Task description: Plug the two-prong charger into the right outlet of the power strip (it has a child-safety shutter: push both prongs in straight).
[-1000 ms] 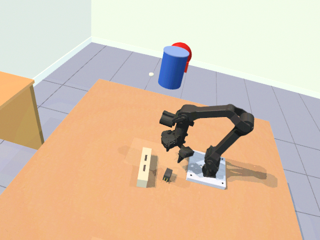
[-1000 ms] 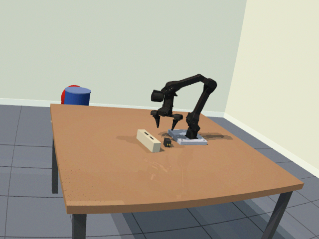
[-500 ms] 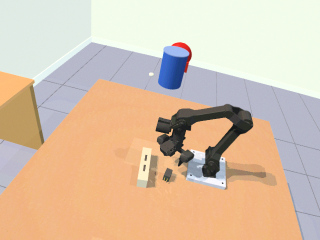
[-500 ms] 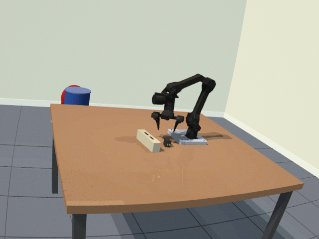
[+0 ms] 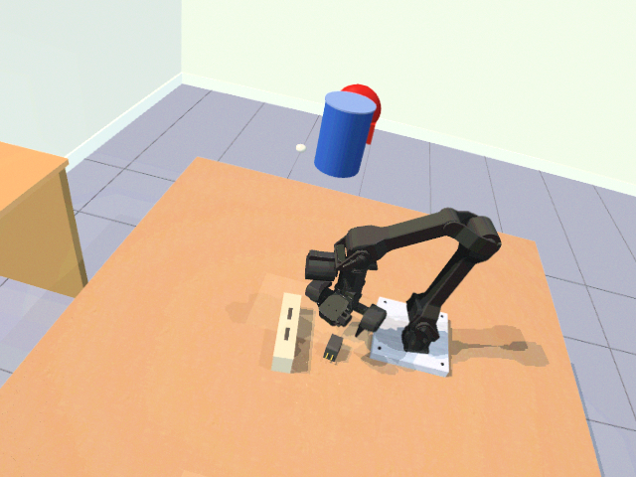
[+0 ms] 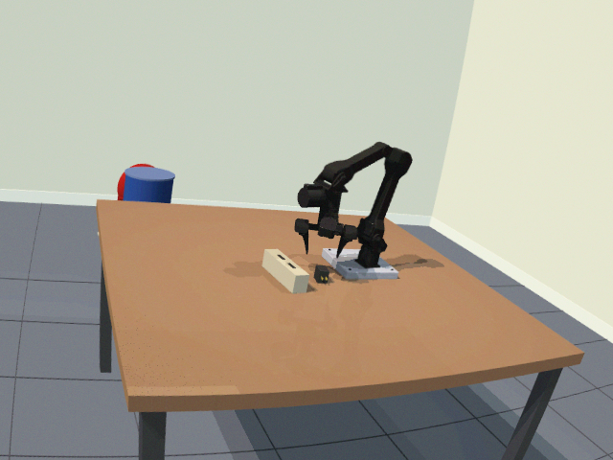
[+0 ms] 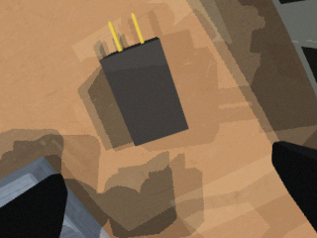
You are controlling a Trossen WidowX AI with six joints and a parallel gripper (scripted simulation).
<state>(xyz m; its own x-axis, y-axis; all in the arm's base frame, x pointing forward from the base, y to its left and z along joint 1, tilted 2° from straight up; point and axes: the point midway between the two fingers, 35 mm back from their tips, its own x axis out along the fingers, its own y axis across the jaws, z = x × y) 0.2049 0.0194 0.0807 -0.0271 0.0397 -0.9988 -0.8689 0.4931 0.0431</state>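
Right now my gripper tip is 5 cm above the black two-prong charger, 4 cm to the right of it and 1 cm short of it.
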